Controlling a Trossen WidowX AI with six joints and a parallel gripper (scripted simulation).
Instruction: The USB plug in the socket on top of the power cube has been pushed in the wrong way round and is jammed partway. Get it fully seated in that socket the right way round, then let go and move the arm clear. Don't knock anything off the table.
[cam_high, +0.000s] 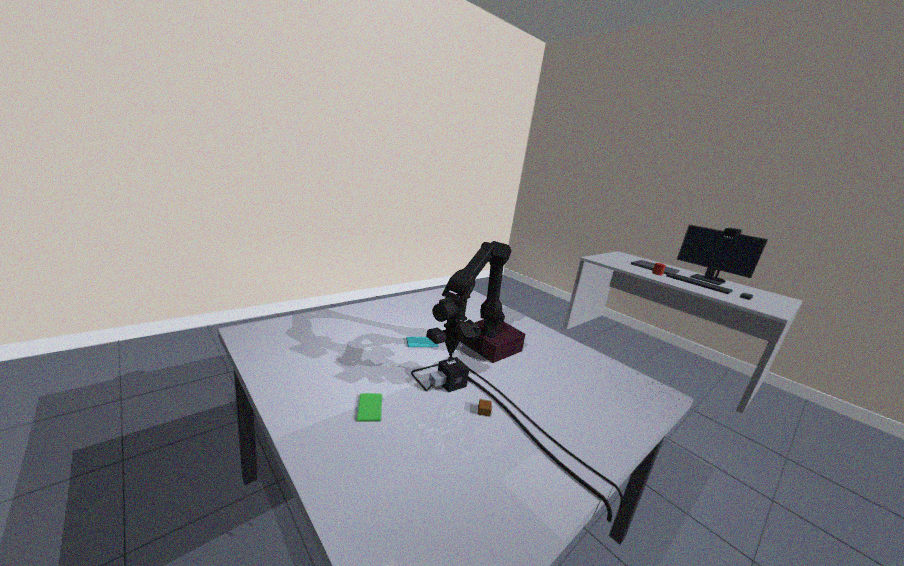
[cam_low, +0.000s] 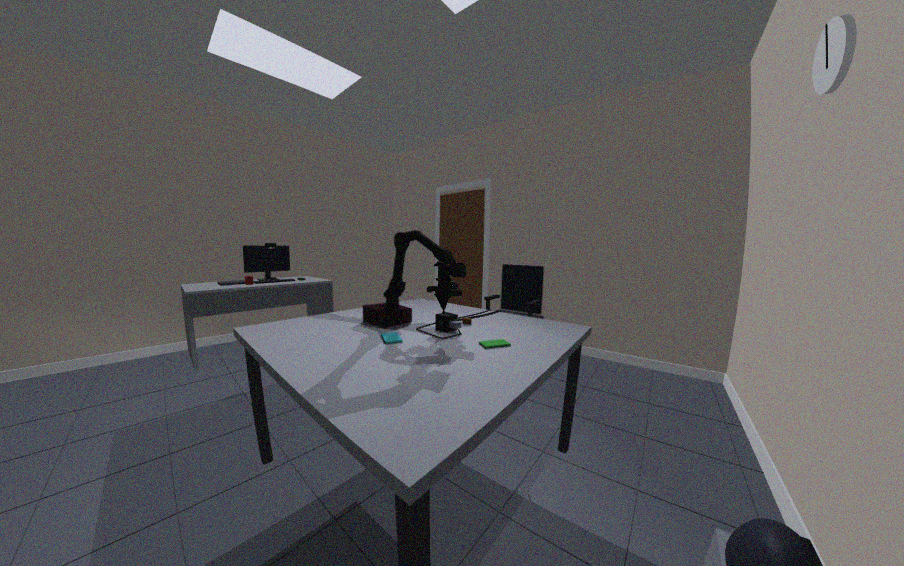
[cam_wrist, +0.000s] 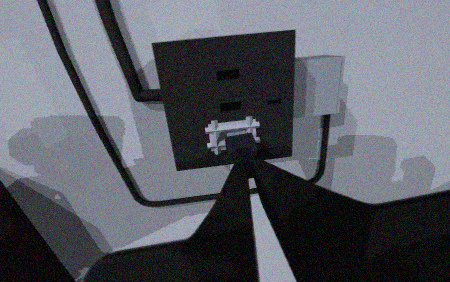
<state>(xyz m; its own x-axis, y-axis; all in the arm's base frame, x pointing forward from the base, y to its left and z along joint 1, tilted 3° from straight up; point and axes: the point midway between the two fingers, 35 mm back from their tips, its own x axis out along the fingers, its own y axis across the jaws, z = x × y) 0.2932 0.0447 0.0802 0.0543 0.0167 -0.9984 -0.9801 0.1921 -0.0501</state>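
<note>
Right now my gripper tip is 4 cm above the USB socket and 1 cm to the right of it. Round my gripper tip: teal pad (24 cm to the right, 11 cm behind, 10 cm below); brown block (19 cm to the left, 9 cm below, 3 cm ahead); dark USB plug (2 cm below).
</note>
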